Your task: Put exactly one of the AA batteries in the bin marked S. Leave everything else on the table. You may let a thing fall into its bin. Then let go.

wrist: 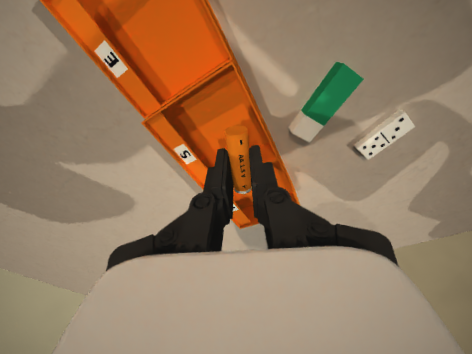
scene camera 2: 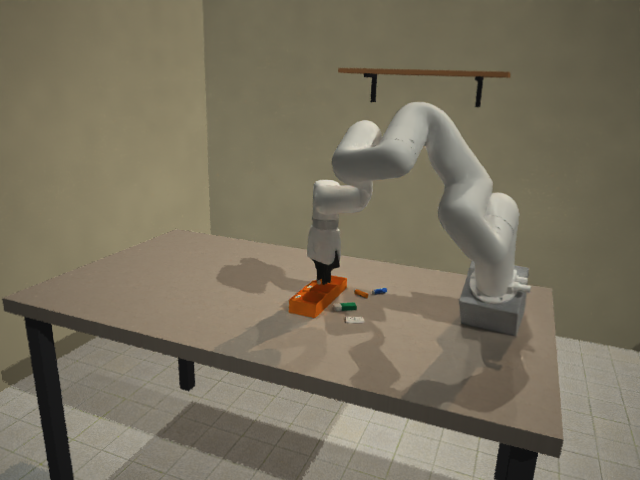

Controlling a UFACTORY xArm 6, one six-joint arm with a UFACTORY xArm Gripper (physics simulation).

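Where they show: gripper, between the fingertips: [wrist: 240, 163] [scene camera 2: 323, 282]; arm's base, origin of its link: [scene camera 2: 494, 284].
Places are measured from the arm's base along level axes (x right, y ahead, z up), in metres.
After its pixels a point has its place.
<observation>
An orange AA battery [wrist: 240, 165] {x -0.063, y 0.472, z -0.061 m} is held lengthwise between the fingers of my gripper [scene camera 2: 324, 282] {x -0.070, y 0.475, z -0.072 m} [wrist: 240, 163] {x -0.070, y 0.475, z -0.072 m}, which is shut on it. In the wrist view the battery lies across the compartment marked S [wrist: 205, 107] {x -0.036, y 0.496, z -0.131 m} of the orange bin tray [scene camera 2: 303, 306] {x -0.182, y 0.479, z -0.109 m}. In the scene view the fingertips are low at the tray, and how far they reach into it is hard to tell. The S label [wrist: 185, 154] {x -0.059, y 0.526, z -0.102 m} is left of the fingers. The held battery cannot be made out in the scene view. Another orange AA battery [scene camera 2: 361, 293] {x 0.030, y 0.391, z -0.127 m} lies on the table to the right of the tray.
A blue battery [scene camera 2: 379, 291] {x 0.079, y 0.350, z -0.129 m} lies right of the loose orange one. A green and white block [scene camera 2: 347, 306] {x -0.083, y 0.387, z -0.126 m} [wrist: 332, 95] {x -0.070, y 0.390, z -0.125 m} and a white domino [scene camera 2: 354, 320] {x -0.148, y 0.335, z -0.130 m} [wrist: 385, 136] {x -0.136, y 0.339, z -0.130 m} lie beside the tray. The compartment marked E [wrist: 167, 47] {x 0.015, y 0.499, z -0.131 m} adjoins S. A wall shelf [scene camera 2: 423, 72] is behind the arm.
</observation>
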